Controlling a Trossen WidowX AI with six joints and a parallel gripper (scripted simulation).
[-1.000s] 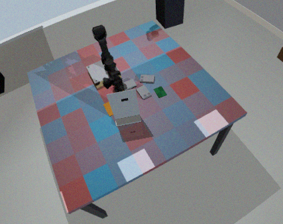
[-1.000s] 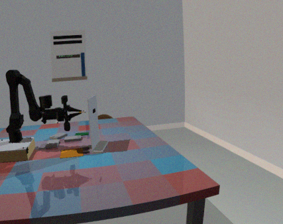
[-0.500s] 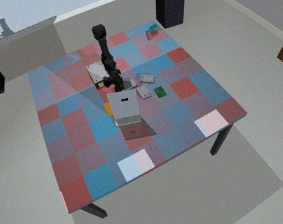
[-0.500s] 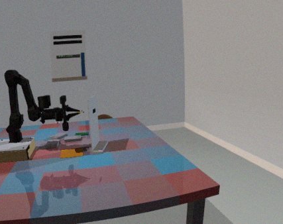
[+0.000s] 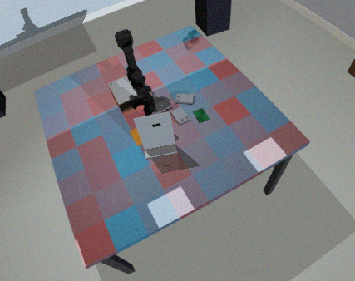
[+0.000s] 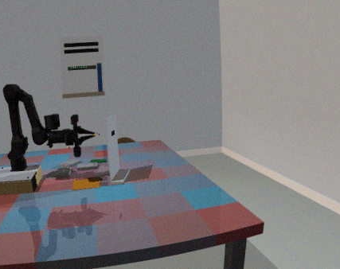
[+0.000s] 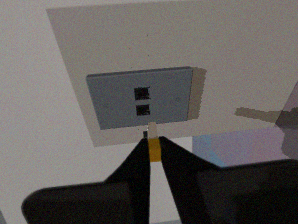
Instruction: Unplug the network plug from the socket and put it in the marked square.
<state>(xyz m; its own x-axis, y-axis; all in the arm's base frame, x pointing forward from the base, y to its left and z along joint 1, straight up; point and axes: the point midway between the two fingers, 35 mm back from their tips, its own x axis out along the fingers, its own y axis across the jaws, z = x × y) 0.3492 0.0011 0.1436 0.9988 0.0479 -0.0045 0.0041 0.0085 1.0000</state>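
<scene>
Now: the orange marked square 50 mm behind my gripper tip, 80 mm to the right of it and 200 mm below it. From my gripper tip the other things lie so: upright panel: 90 mm ahead, 20 mm to the right, 70 mm below; then green square: 30 mm behind, 270 mm to the left, 200 mm below; then yellow network plug: 10 mm ahead.
</scene>
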